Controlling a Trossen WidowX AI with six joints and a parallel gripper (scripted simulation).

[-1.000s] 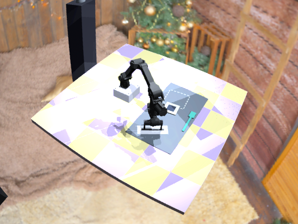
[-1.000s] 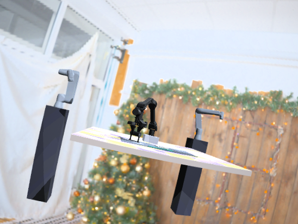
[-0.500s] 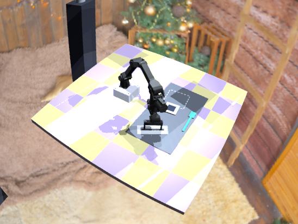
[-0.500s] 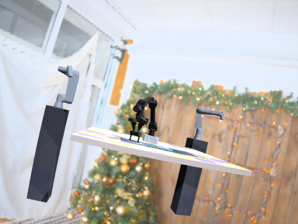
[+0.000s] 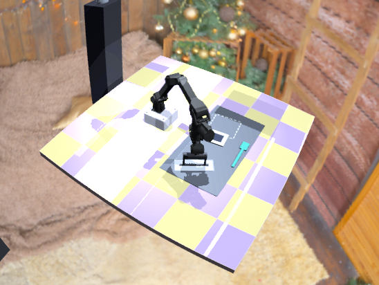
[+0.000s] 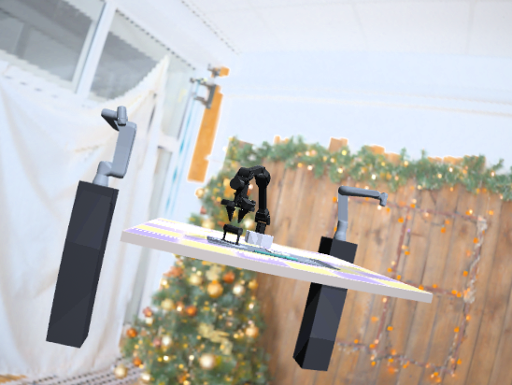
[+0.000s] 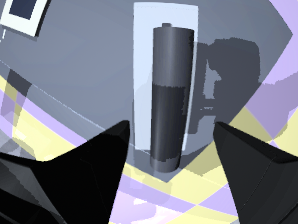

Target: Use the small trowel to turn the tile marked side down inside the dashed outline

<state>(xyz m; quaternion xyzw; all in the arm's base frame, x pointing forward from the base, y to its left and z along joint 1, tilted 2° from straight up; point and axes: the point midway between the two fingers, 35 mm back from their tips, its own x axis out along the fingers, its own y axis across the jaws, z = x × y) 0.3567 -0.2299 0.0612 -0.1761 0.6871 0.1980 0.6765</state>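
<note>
Right now my gripper tip is 2 cm short of the plastering float, 1 cm to the right of it and 7 cm above it. The rest, counted from my gripper tip: grey mat (4 cm ahead, 20 cm to the left, 13 cm below); white tile (2 cm ahead, 25 cm to the left, 10 cm below); teal trowel (18 cm ahead, 22 cm to the left, 10 cm below).
</note>
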